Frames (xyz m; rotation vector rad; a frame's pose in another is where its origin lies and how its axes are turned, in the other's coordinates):
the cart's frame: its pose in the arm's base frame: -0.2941 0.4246 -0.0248 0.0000 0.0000 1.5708
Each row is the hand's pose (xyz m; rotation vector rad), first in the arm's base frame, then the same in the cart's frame.
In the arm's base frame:
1: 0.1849 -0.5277 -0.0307 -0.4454 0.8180 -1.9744
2: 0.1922 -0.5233 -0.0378 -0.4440 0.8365 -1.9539
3: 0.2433 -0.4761 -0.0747 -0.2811 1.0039 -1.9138
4: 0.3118 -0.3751 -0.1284 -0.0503 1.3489 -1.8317
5: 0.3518 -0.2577 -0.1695 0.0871 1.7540 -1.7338
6: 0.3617 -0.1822 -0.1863 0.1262 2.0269 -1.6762
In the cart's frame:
1: -0.9523 -0.4790 -0.0059 -0.2929 -0.9931 2.4437
2: -0.9479 -0.4863 -0.0130 -0.3106 -1.0132 2.4518
3: -0.9007 -0.5374 -0.0499 -0.5740 -1.0205 2.4233
4: -0.7997 -0.6059 -0.1036 -1.0131 -1.0916 2.2499
5: -0.6823 -0.6459 -0.1447 -1.3661 -1.2368 1.9278
6: -0.6068 -0.6558 -0.1615 -1.5175 -1.3396 1.6635

